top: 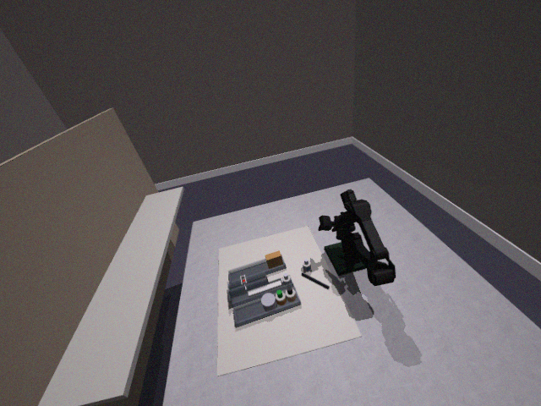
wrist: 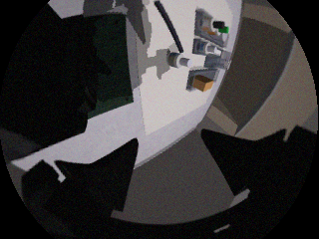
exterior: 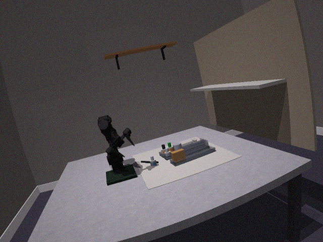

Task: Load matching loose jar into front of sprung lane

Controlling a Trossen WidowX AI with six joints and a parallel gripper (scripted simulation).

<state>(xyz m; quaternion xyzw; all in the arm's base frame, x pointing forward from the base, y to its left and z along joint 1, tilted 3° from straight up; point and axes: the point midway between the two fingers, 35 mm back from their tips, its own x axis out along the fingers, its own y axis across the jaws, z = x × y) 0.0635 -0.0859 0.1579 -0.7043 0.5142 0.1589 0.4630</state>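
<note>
Now: gripper tip 140 mm short of the black rod, 120 mm to the right of it and 140 mm above it. Round my gripper tip: grey lane rack 400 mm ahead, 40 mm to the left, 130 mm below; orange box 260 mm ahead, 50 mm to the right, 110 mm below.
</note>
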